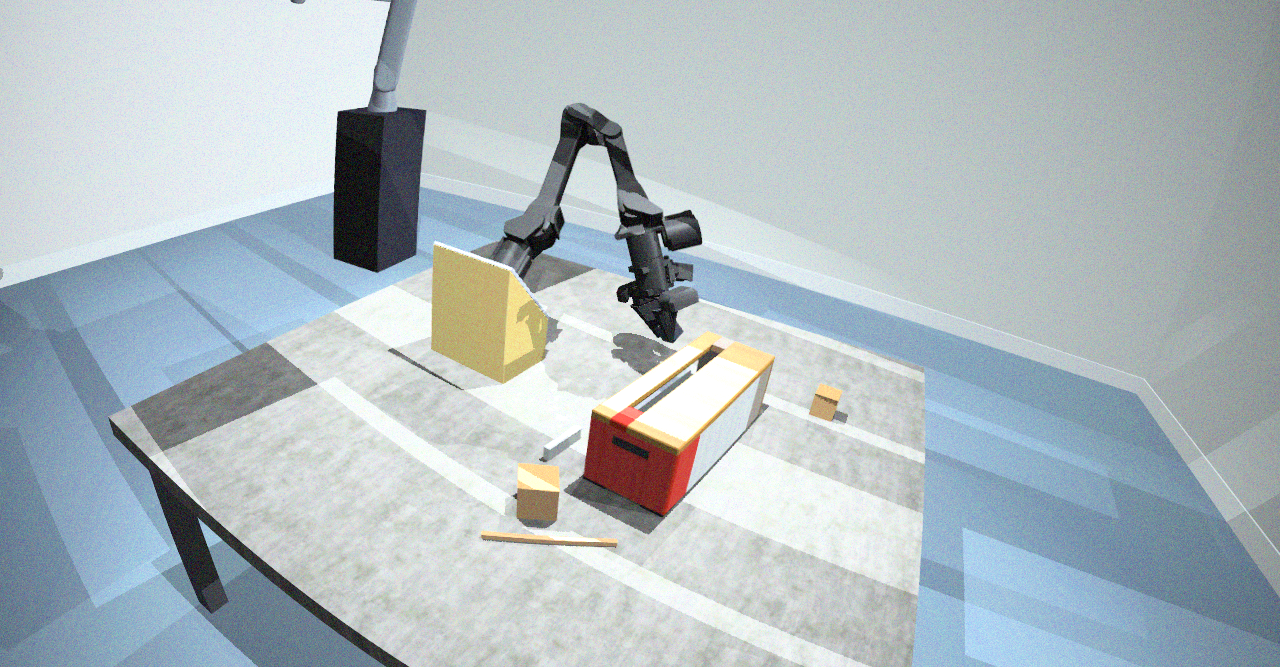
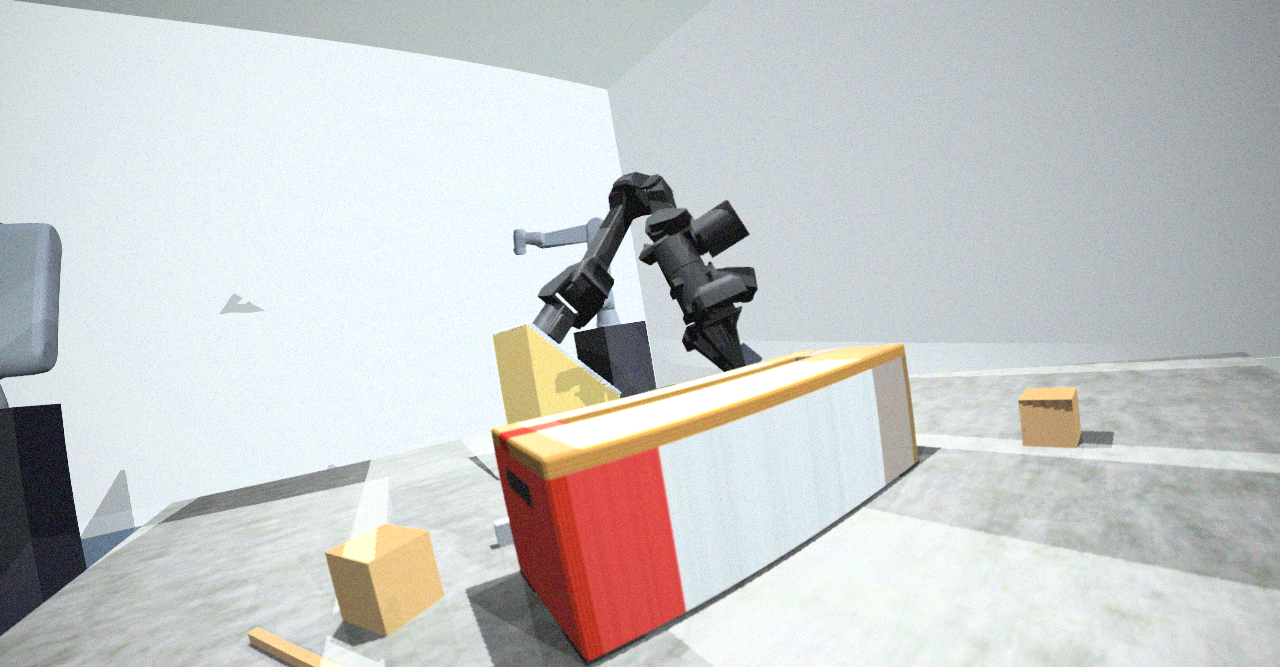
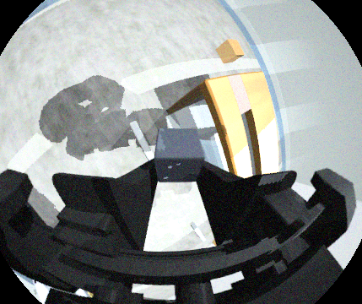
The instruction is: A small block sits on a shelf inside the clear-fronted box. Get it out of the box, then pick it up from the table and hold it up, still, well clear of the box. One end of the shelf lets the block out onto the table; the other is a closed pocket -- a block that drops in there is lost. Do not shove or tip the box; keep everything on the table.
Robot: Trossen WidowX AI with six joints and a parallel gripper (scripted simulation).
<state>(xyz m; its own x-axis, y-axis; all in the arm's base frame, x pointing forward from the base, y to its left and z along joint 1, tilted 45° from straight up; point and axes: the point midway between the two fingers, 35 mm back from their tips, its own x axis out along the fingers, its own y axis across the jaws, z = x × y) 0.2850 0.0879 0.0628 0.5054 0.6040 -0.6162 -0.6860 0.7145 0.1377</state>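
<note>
Now: gripper tip 1 cm to the right of the dark bluish block and 1 cm below it. Also, from my gripper tip: tan cube: 4 cm behind, 43 cm to the right, 8 cm below; long box: 6 cm ahead, 15 cm to the right, 5 cm below; thin wooden stick: 49 cm to the right, 11 cm below.
</note>
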